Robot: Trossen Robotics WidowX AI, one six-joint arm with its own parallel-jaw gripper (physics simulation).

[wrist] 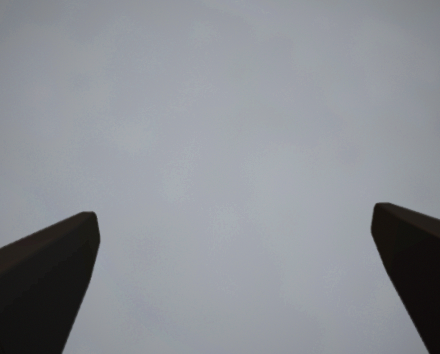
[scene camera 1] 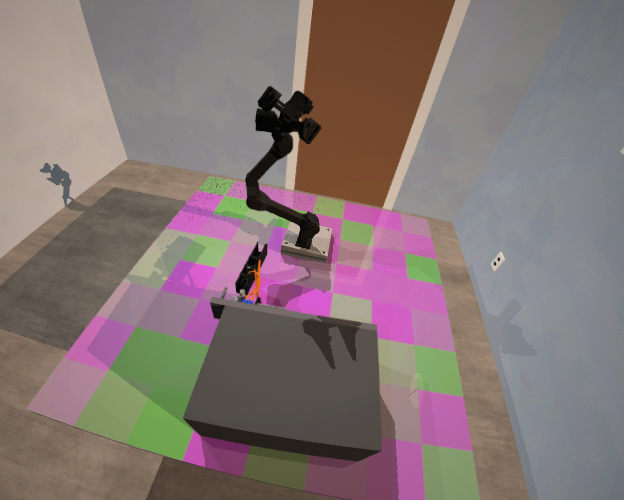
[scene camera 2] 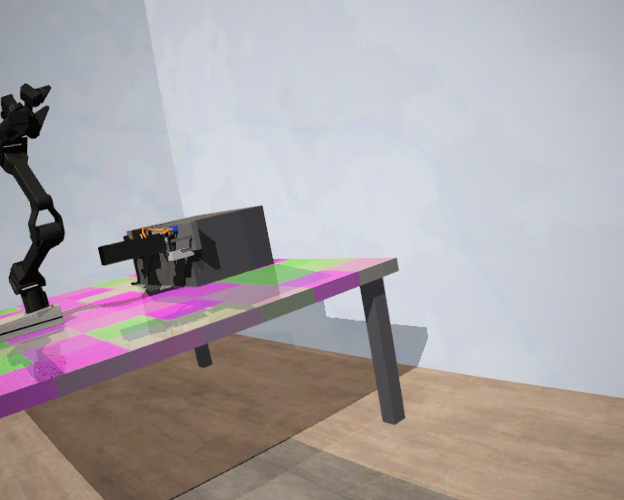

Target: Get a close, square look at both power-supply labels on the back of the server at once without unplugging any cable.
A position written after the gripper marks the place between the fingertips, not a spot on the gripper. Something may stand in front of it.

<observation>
The gripper (scene camera 1: 291,108) is open, with nothing in its grasp. Also in view: a dark rail-like block (scene camera 2: 128,249).
The gripper shows as well in the wrist view (wrist: 236,222) and in scene camera 2 (scene camera 2: 49,96).
</observation>
